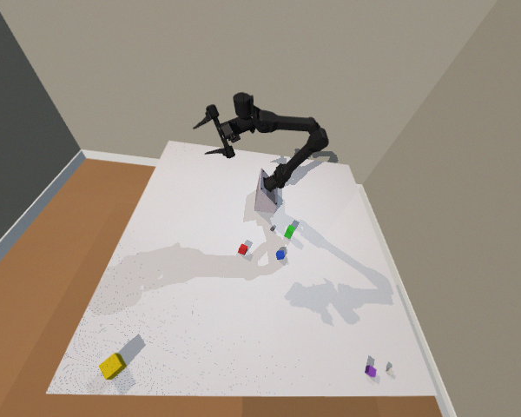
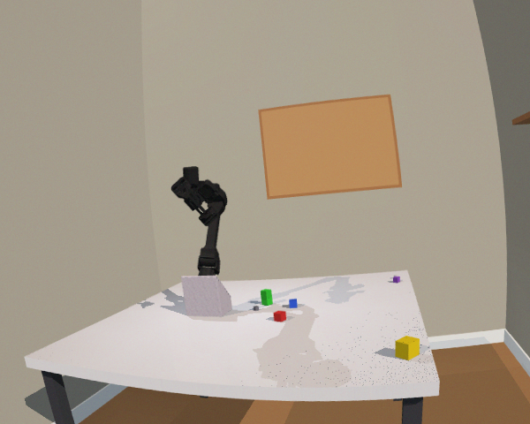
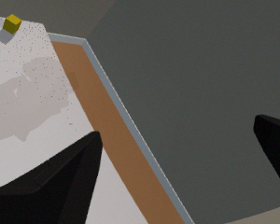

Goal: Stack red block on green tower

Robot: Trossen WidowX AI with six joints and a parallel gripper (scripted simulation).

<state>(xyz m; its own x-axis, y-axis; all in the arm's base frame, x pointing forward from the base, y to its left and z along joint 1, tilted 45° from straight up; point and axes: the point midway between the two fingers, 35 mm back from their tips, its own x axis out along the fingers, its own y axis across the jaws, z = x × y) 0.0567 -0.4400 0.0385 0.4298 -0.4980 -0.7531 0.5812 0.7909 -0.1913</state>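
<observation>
Right now my gripper tip is 430 mm above the red block, 200 mm short of it and 190 mm to the right of it. The rest, counted from my gripper tip: yellow block 610 mm ahead, 420 mm below, 240 mm to the right; blue block 430 mm below, 370 mm to the left, 230 mm ahead; grey cube 440 mm below, 350 mm to the left, 80 mm ahead.
</observation>
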